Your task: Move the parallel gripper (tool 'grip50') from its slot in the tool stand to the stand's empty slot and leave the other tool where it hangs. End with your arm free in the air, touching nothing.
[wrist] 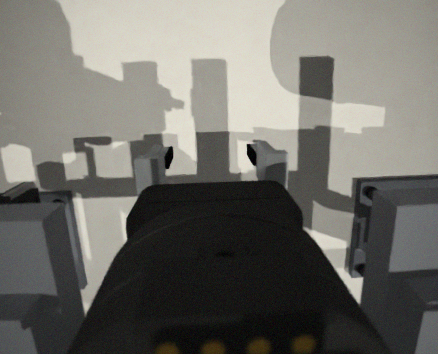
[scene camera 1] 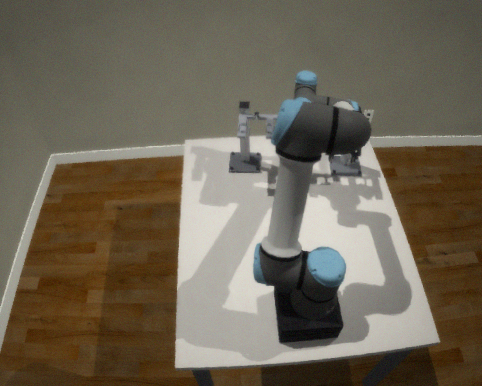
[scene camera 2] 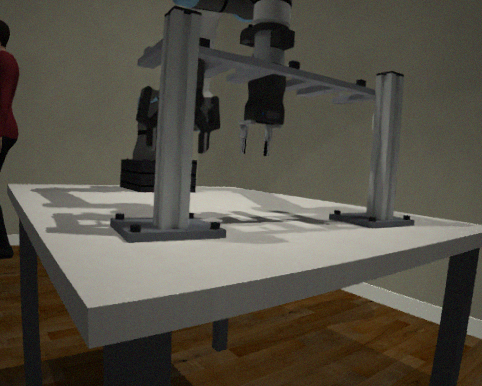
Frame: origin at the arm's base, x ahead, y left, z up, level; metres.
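Seen in the pictures: hand, its tool point: (scene camera 2: 268, 58); arm's base, origin of its link: (scene camera 1: 313, 298) (scene camera 2: 154, 159).
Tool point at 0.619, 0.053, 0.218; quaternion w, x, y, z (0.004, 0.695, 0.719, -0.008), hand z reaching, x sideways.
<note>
Pixels of each thing's middle, then the offset from my tool point to it, as dx, dy, dz. "pt": a spot on its surface instead. Level surfaces: height alone.
- stand's rail, a spot on its surface: (scene camera 2: 330, 82) pt +0.094, +0.082, -0.050
- slot prong, a spot on its surface: (wrist: 22, 250) pt -0.033, -0.048, -0.040
- far post, a spot on its surface: (scene camera 2: 384, 150) pt +0.123, +0.215, -0.168
- white table, height of its surface: dz -0.322
The parallel gripper (scene camera 2: 255, 151) (wrist: 210, 155) is on the arm's flange, pointing down, with its fingers apart and nothing between them. Its black body is below the stand's rail (scene camera 2: 330, 82), at the middle slot. A slot prong (wrist: 22, 250) shows to its left and another prong (wrist: 420, 237) to its right in the wrist view. Whether it rests on them is hard to tell. The other tool, the adaptive gripper (scene camera 2: 207, 117), hangs at the slot by the near post (scene camera 2: 175, 125) in scene camera 2. The slot by the far post (scene camera 2: 384, 150) holds no tool. The arm hides the parallel gripper in scene camera 1.
The stand's posts rise from foot plates (scene camera 1: 245, 163) (scene camera 2: 170, 231) on the white table (scene camera 1: 215, 320) (scene camera 2: 200, 265). The arm's elbow (scene camera 1: 325, 130) is above the table. The black robot base (scene camera 1: 310, 325) is near the front edge. A person in red (scene camera 2: 9, 90) stands behind the table.
</note>
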